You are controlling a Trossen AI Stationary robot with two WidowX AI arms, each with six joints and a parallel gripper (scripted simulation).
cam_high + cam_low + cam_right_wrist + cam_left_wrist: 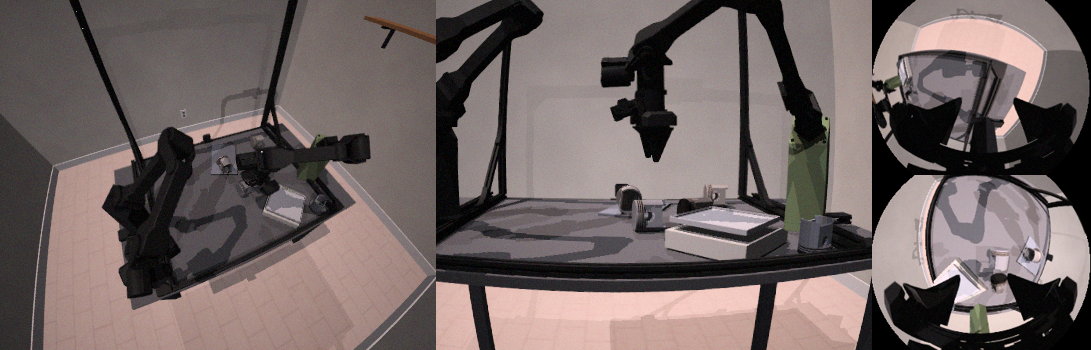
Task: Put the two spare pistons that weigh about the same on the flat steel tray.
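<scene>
Now: left hand 9 cm short of the white scale pan, 15 cm to the right of it and 15 cm above it. Round my left hand: flat grey steel tray 32 cm behind, 2 cm to the right, 20 cm below; piston 37 cm behind, 21 cm to the left, 17 cm below.
</scene>
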